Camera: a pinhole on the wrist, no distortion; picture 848 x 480 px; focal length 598.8 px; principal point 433.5 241.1 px. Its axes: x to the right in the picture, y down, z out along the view. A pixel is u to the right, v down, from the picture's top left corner.
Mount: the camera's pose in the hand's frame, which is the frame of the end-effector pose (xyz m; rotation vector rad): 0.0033 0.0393 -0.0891 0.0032 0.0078 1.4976
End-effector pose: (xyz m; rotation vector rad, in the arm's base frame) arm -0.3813 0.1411 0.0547 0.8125 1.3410 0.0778
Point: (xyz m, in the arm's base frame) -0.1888 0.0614 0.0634
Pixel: 397.4 238.6
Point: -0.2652 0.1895 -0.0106
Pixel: outside the picture
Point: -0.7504 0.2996 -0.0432
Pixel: behind the camera
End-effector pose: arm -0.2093 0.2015 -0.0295 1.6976 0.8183 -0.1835
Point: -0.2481 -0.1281 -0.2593
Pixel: 128.9 289.8
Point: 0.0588 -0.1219 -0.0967
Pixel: 553.8 135.5
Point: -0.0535 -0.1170 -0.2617
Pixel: 310.8 114.2
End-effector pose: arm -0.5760 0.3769 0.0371 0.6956 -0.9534 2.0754
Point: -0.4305 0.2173 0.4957
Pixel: 132.1 15.3
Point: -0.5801 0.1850 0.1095
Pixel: 473.9 301.4
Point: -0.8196 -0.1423 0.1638
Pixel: 809.8 246.2
